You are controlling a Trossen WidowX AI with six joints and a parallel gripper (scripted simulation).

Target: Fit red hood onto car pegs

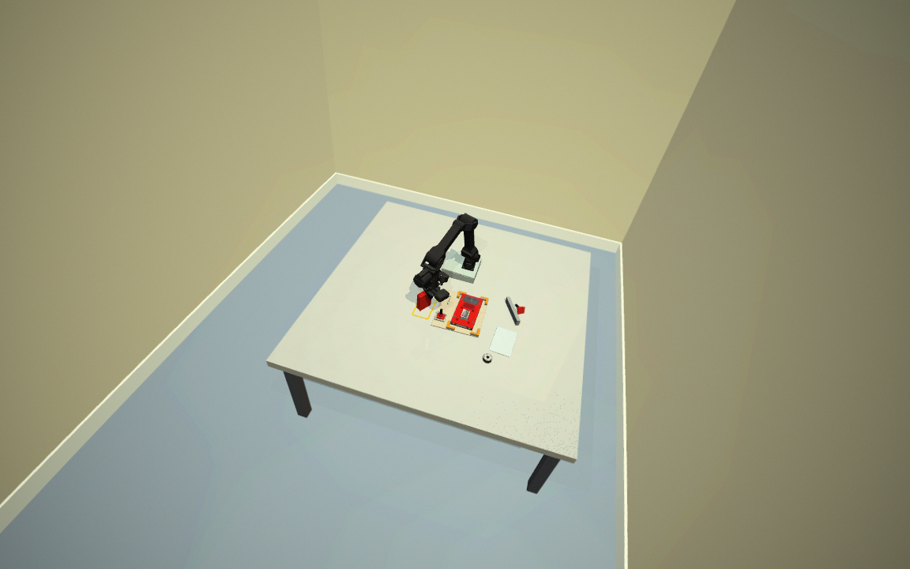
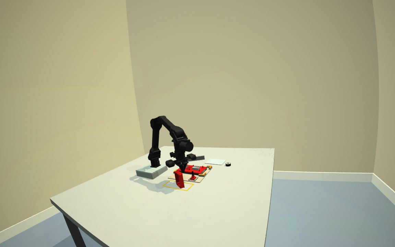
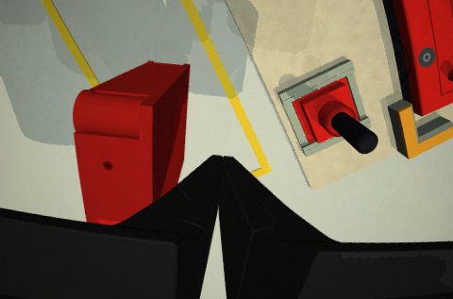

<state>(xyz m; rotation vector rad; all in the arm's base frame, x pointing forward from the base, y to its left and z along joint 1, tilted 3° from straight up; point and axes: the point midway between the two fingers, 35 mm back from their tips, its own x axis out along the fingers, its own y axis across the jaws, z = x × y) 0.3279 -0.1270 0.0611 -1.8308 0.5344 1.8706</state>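
Right now the red hood is 3 cm to the right of my gripper tip, 3 cm below it and 1 cm behind it. Round my gripper tip: pale sheet (38 cm to the left, 9 cm ahead, 8 cm below); then grey engine block (18 cm to the left, 5 cm below, 1 cm ahead).
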